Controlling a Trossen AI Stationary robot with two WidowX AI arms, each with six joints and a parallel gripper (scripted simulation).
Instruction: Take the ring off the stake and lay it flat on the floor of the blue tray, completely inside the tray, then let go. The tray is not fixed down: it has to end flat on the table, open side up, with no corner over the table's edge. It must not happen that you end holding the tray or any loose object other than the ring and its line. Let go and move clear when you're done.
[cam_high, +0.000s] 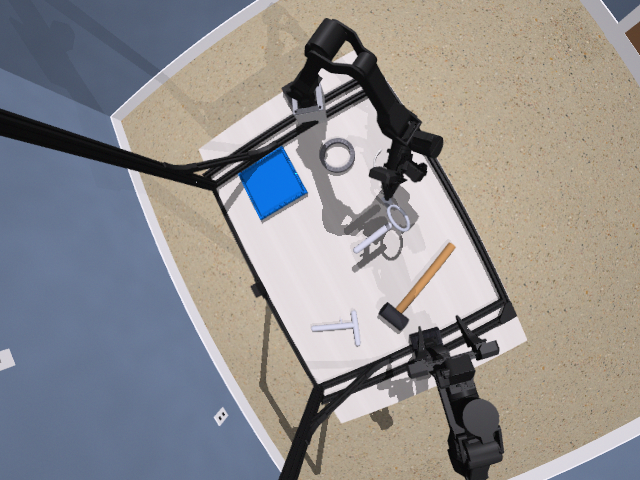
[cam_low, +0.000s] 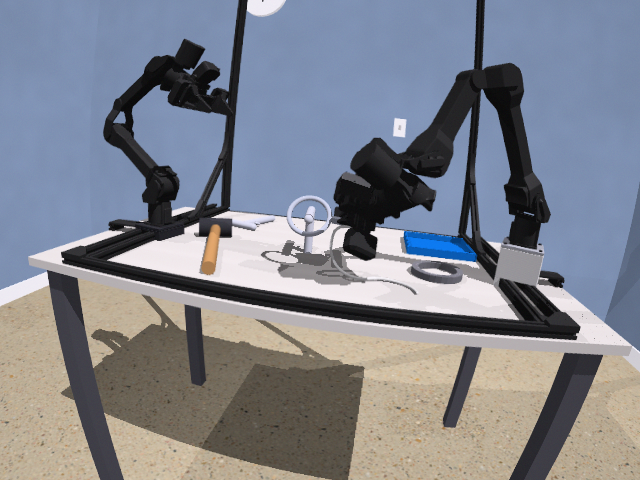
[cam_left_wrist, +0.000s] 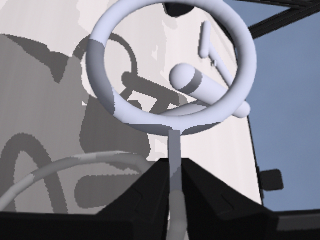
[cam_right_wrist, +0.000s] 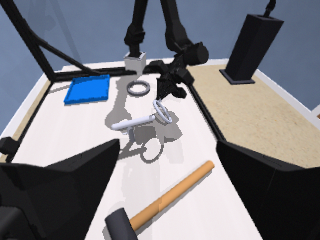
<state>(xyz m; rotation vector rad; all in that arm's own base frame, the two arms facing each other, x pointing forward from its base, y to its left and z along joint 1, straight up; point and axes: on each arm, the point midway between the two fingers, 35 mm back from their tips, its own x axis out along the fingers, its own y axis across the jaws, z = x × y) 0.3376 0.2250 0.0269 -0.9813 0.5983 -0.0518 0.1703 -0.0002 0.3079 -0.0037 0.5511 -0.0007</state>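
Now: left hand 34 cm past the blue tray, 22 cm to the right of it and 11 cm above it.
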